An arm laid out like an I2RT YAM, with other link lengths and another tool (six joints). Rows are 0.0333 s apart.
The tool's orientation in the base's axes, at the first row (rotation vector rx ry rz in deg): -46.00, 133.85, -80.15
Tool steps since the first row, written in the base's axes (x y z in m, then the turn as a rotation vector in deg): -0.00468, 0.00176, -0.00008, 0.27, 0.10, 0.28; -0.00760, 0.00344, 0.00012, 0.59, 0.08, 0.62; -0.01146, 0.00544, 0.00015, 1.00, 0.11, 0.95; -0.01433, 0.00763, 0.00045, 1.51, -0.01, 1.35; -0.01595, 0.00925, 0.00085, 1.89, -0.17, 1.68; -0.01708, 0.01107, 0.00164, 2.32, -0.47, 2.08
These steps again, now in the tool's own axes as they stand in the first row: 0.00267, 0.00216, -0.00363, -0.27, -0.29, -0.07; 0.00400, 0.00350, -0.00643, -0.50, -0.70, -0.05; 0.00588, 0.00541, -0.00986, -0.84, -1.10, -0.02; 0.00686, 0.00683, -0.01304, -1.16, -1.65, 0.14; 0.00719, 0.00758, -0.01522, -1.36, -2.12, 0.29; 0.00702, 0.00791, -0.01747, -1.51, -2.71, 0.54
